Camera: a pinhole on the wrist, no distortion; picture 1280 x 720 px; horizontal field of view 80.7 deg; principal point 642.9 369.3 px. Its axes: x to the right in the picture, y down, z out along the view. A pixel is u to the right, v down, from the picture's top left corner.
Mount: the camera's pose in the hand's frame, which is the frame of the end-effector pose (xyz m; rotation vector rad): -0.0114 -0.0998 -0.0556 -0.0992 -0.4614 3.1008
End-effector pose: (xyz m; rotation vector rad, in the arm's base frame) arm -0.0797 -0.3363 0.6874 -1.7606 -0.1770 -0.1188
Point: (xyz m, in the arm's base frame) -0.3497 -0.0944 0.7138
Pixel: 1188.3 204.4
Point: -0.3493 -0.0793 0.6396
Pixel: 1200.0 27.8
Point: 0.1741 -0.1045 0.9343
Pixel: outside the picture
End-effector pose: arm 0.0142 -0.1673 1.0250 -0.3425 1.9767 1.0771
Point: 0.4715 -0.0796 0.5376
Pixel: 438.6 650.9
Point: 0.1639 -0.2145 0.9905
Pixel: 980.3 370.9
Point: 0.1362 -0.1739 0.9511
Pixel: 631.7 232.1
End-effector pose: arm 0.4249 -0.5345 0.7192 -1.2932 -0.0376 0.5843
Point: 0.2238 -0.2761 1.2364
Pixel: 861.8 493.8
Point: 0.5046 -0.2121 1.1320
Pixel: 445.7 555.1
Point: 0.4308 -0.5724 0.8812
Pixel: 1021.8 669.9
